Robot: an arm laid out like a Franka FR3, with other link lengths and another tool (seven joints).
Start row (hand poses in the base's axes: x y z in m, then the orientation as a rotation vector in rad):
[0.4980 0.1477 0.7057 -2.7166 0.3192 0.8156]
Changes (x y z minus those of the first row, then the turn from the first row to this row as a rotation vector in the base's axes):
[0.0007 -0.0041 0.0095 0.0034 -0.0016 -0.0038]
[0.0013 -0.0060 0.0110 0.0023 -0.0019 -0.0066]
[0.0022 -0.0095 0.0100 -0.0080 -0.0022 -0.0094]
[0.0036 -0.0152 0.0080 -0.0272 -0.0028 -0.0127]
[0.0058 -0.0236 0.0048 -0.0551 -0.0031 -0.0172]
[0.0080 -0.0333 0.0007 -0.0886 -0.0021 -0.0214]
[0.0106 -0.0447 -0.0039 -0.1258 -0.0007 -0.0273]
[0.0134 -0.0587 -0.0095 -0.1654 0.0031 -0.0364]
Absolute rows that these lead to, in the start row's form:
[0.4987 0.1436 0.7152 -2.7125 0.3222 0.8122]
[0.4993 0.1417 0.7167 -2.7126 0.3264 0.8111]
[0.5002 0.1382 0.7157 -2.7211 0.3352 0.8104]
[0.5016 0.1325 0.7137 -2.7378 0.3491 0.8097]
[0.5038 0.1241 0.7105 -2.7618 0.3691 0.8094]
[0.5060 0.1144 0.7064 -2.7905 0.3922 0.8111]
[0.5086 0.1030 0.7018 -2.8217 0.4199 0.8128]
[0.5114 0.0890 0.6962 -2.8526 0.4544 0.8170]

